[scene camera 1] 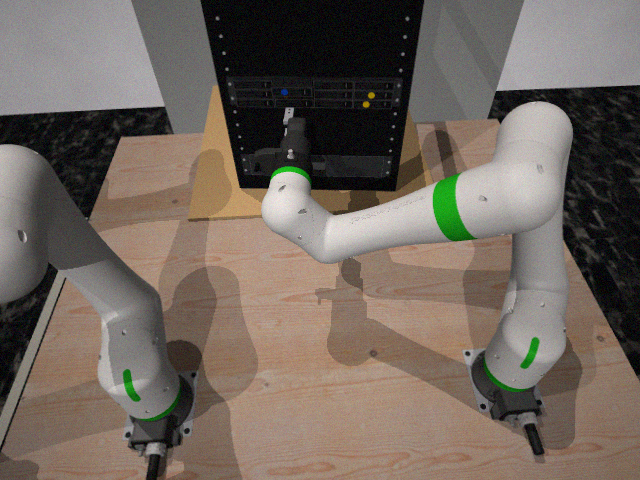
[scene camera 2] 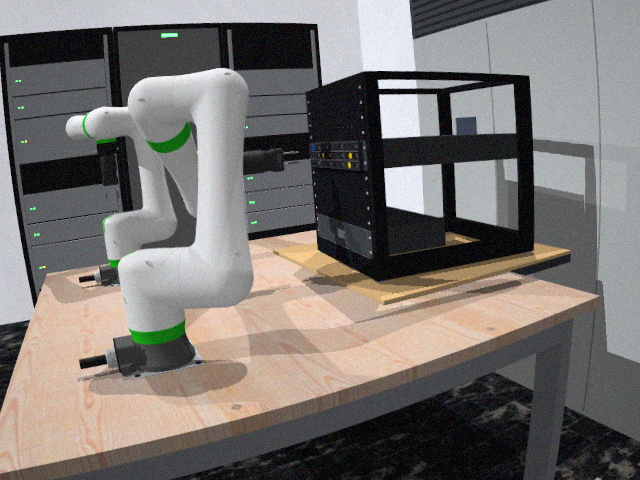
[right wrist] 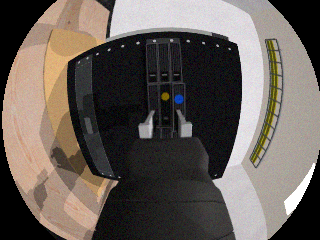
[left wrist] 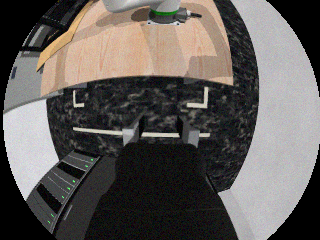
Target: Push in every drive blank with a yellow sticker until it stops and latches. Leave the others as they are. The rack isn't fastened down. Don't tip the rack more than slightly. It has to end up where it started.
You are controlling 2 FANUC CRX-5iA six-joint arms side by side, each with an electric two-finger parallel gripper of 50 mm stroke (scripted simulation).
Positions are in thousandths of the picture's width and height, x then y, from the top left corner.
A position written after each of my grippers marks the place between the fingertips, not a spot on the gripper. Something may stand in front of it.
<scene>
I see my left gripper (left wrist: 502,510), my right gripper (scene camera 1: 454,239) and a black rack (scene camera 1: 549,311).
The black rack also shows in scene camera 2 (scene camera 2: 549,447) and in the right wrist view (right wrist: 336,356). My right gripper also shows in scene camera 2 (scene camera 2: 466,328) and in the right wrist view (right wrist: 517,485).
</scene>
